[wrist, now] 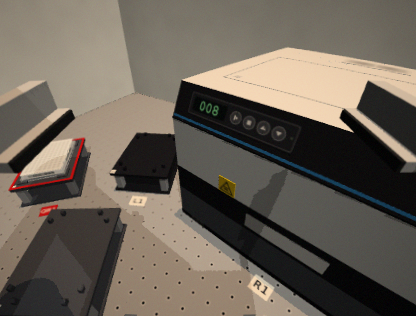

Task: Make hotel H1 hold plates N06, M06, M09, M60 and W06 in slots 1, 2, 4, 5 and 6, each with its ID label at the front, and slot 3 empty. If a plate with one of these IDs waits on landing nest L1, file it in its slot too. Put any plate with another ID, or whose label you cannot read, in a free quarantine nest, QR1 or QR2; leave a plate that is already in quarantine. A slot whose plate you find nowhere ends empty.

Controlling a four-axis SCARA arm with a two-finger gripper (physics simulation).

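Observation:
My gripper (207, 97) is open, with one finger at each side edge of the wrist view and no plate between them. Landing nest L1 (148, 151), a black block left of the large instrument, bears no plate. A white plate (49, 159) lies on a quarantine nest with a red rim (76, 169) at the left. The red tag in front of that nest starts with QR, but its number is too blurred to read. No ID label can be read on the plate. Hotel H1 does not show in this view.
A large instrument (220, 145) with a display reading 008 fills the right side, behind the tag R1 (260, 287). A dark raised nest (75, 250) without a plate stands at the lower left. Walls rise behind the perforated table (165, 280).

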